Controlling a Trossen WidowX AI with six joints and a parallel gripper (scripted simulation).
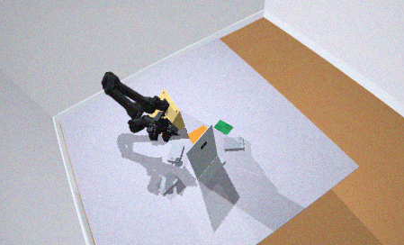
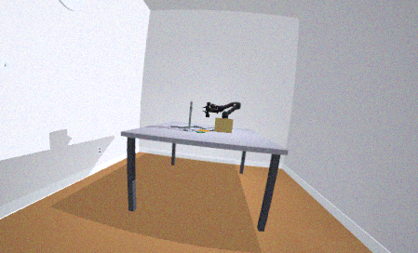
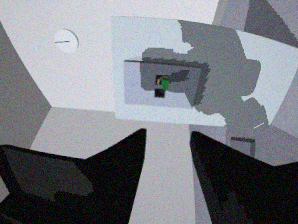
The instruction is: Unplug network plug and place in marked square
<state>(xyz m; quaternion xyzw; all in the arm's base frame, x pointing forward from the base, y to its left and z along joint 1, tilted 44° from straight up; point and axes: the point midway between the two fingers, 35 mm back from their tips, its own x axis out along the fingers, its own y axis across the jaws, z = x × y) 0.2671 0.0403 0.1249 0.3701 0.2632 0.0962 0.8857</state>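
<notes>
Right now the green plug is 12 cm ahead of my gripper tip and 4 cm to the left of it. Also, from my gripper tip: orange square 24 cm below, 12 cm to the left, 5 cm behind; upright panel 13 cm ahead, 10 cm below, 5 cm to the left.
</notes>
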